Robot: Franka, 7 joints.
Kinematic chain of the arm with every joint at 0, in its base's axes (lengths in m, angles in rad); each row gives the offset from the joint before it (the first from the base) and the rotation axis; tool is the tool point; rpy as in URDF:
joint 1: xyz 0 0 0.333 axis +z
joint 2: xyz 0 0 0 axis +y
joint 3: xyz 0 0 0.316 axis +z
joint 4: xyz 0.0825 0 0 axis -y
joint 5: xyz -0.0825 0 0.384 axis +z
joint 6: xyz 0 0 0 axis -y
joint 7: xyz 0.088 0 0 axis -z
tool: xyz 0 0 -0.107 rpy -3.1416 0 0
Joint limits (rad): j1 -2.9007..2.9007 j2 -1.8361..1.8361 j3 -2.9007..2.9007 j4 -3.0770..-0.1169 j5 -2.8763..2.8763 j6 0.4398..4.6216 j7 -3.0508..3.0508
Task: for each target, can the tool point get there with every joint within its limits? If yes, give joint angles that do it. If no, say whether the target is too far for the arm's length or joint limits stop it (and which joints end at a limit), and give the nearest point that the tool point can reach.
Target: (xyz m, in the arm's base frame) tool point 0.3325 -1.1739 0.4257
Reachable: no: too far | nearest point 0.2331 -0.8230 0.3980 | short by 0.366 m
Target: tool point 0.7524 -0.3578 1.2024
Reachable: no: too far | nearest point 0.5360 -0.2549 0.9524 | short by 0.346 m
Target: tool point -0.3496 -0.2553 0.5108
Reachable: yes | joints -0.7373 -1.2087 -0.9870 -2.4161 1.0932 4.2140 2.1970
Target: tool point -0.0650 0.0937 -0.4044
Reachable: no: joint limits stop it (at a limit: joint 2) | nearest point -0.0760 0.1095 -0.3391 | short by 0.068 m
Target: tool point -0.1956 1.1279 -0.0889
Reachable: no: too far | nearest point -0.1375 0.7931 0.0363 | short by 0.362 m
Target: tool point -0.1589 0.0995 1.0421
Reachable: yes | joints 0.4853 -0.4663 0.2626 -0.4395 0.7736 1.0329 -1.1460
